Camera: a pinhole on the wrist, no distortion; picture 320 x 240 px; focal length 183.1 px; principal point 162.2 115.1 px. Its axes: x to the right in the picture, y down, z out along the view. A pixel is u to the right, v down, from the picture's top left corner.
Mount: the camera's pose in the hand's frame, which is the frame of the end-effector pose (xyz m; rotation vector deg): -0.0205 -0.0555 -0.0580 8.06 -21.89 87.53
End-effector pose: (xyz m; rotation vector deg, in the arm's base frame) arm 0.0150 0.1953 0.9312 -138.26 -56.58 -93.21
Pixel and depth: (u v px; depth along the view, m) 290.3 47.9 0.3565
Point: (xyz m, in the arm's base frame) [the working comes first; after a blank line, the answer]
In the camera's frame: 0.2494 -0.1308 0.3565

0.3624 0.3221 0.8284
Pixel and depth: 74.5 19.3 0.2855
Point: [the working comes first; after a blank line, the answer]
In the camera's frame: -0.1367 -0.1494 0.2855

0.0306 0.5325 0.8394
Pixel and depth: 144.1 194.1 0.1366
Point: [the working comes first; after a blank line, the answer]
In the camera's frame: -0.0135 0.0589 0.1366

-0.0221 0.2576 0.7900
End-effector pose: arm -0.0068 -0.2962 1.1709 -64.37 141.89 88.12
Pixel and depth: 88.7 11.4 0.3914
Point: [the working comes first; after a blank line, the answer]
In the camera's frame: -0.1571 -0.2217 0.3914

-0.0095 -0.2349 0.7070
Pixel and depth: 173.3 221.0 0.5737
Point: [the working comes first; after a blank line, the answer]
In the camera's frame: 0.0348 0.3318 0.5737

0.2792 0.2459 0.9558
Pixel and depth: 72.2 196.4 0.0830
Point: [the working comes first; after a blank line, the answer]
In the camera's frame: -0.0408 0.0369 0.0830

0.1136 -0.2872 1.1039
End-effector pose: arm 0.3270 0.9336 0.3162 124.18 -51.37 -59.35
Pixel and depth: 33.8 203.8 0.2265
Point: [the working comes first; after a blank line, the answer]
In the camera's frame: -0.1588 0.1097 0.2265

0.2680 1.2092 0.1445
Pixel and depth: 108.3 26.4 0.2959
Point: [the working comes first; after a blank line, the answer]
In the camera's frame: -0.0871 -0.1433 0.2959

0.2683 0.9811 -0.0037
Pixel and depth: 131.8 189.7 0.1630
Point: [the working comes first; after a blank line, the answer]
In the camera's frame: -0.0271 0.0664 0.1630

0.2546 1.0835 0.2299
